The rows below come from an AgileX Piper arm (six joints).
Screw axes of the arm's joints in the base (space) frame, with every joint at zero. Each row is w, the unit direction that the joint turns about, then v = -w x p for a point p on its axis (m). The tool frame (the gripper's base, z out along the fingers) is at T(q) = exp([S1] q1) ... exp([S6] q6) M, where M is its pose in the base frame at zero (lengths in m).
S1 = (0, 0, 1, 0, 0, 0)
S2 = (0, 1, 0, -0.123, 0, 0)
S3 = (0, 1, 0, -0.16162, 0, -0.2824)
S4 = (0.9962, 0, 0.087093, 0, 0.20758, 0)
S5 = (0, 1, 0, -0.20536, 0, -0.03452)
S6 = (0.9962, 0, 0.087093, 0, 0.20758, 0)
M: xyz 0.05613 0 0.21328 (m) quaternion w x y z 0.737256 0 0.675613 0
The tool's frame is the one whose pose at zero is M.
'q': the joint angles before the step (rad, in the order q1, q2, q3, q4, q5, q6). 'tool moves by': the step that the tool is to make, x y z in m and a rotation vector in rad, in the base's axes. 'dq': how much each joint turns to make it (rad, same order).
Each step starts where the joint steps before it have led.
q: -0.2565, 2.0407, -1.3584, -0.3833, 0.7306, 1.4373
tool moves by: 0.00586, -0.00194, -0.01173, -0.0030, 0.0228, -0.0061
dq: 0.0013, 0.0448, -0.0269, -0.0128, 0.0073, 0.0132
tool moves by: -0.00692, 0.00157, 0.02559, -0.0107, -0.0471, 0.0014
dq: -0.0010, -0.0760, 0.0218, 0.0054, 0.0044, -0.0073
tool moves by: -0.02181, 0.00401, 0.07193, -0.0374, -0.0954, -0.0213
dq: 0.0000, -0.1876, 0.0000, 0.0085, 0.0887, -0.0138
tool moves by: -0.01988, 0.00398, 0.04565, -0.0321, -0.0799, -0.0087
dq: 0.0000, -0.1247, -0.0009, -0.0039, 0.0415, -0.0058
